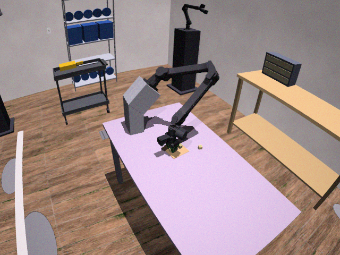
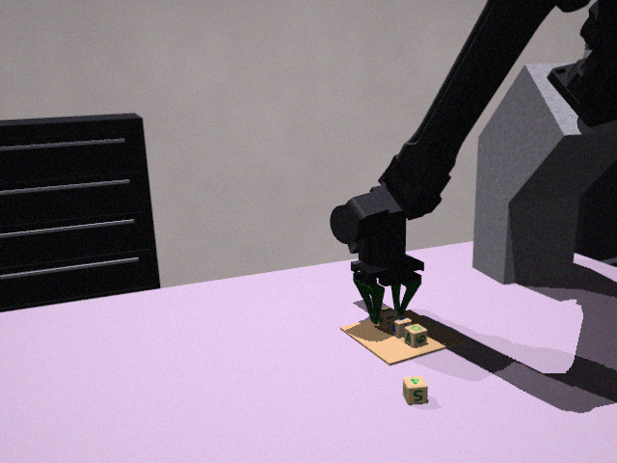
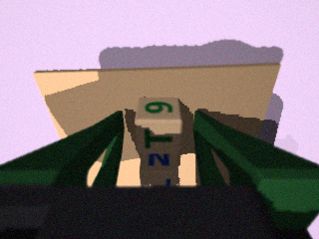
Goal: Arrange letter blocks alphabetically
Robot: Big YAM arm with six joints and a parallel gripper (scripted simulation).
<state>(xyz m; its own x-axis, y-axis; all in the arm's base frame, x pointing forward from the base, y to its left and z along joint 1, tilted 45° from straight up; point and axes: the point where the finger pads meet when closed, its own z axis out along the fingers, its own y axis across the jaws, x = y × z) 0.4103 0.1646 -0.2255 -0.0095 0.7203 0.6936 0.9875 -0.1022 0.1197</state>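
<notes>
Right now my hand is right at the T block. Round my hand: D block 8 cm to the left; L block 4 cm to the left; tan mat 4 cm to the left, 2 cm below.
</notes>
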